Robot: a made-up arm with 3 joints. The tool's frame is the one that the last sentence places.
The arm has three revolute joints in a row. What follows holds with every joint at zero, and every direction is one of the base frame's.
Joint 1 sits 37 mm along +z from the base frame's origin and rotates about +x.
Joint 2 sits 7 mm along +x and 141 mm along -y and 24 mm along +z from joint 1 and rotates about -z.
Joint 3 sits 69 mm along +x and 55 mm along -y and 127 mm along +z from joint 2 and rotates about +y.
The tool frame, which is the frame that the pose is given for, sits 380 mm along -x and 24 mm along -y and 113 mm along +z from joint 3; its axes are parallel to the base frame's.
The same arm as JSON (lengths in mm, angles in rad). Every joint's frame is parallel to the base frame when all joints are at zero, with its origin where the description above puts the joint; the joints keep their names.
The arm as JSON. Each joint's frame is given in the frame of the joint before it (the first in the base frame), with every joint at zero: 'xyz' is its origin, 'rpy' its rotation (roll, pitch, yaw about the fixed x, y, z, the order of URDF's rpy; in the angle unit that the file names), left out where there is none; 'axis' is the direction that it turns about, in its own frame. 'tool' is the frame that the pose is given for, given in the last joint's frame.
{"units": {"length": "mm", "angle": "rad"}, "joints": [{"name": "joint 1", "type": "revolute", "origin": {"xyz": [0.0, 0.0, 37.0]}, "axis": "+x"}, {"name": "joint 2", "type": "revolute", "origin": {"xyz": [7.0, -141.0, 24.0]}, "axis": "-z"}, {"name": "joint 3", "type": "revolute", "origin": {"xyz": [69.0, -55.0, 127.0]}, "axis": "+y"}], "tool": {"origin": {"xyz": [-380.0, -24.0, 113.0]}}}
